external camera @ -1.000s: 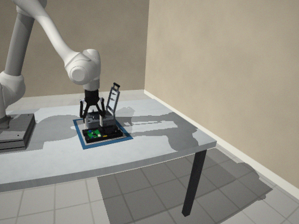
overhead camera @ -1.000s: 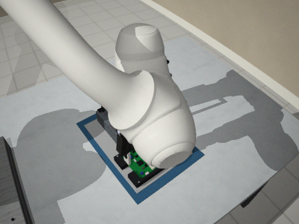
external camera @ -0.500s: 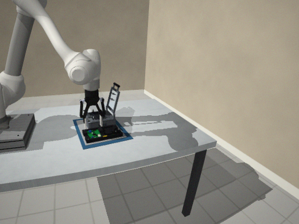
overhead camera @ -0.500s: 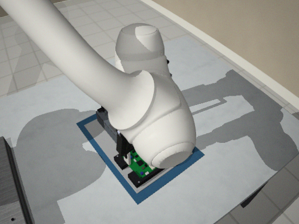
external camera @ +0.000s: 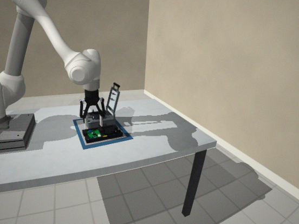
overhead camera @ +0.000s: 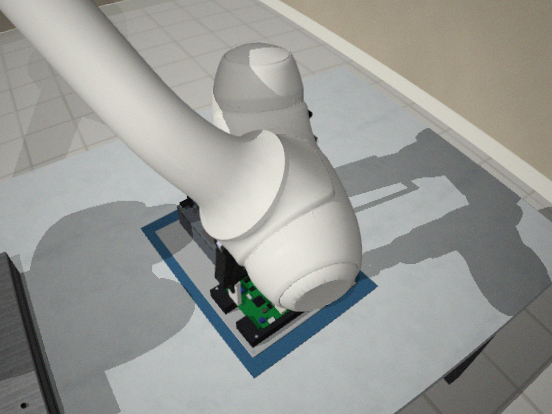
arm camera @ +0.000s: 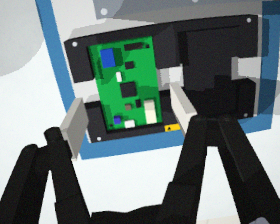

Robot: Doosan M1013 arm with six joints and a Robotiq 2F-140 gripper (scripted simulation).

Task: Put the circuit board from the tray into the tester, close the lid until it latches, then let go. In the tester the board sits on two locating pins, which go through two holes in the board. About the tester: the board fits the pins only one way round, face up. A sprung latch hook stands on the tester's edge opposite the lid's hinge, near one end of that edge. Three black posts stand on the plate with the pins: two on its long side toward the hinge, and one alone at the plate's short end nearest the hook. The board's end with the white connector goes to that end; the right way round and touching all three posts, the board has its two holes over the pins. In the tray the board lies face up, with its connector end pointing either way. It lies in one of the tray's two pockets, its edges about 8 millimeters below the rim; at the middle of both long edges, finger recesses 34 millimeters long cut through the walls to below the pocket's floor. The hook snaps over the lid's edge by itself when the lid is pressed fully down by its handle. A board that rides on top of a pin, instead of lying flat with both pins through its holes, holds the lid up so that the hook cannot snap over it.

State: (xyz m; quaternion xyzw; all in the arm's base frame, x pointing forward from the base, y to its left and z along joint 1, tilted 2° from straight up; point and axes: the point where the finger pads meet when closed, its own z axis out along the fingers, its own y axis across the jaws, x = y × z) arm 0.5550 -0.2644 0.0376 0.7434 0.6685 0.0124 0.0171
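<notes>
Now: the green circuit board 7 cm below my hand. Also, from my hand: latch hook: 2 cm ahead, 23 cm to the left, 1 cm below; tester lid: 20 cm ahead, 15 cm to the left, 9 cm above.
</notes>
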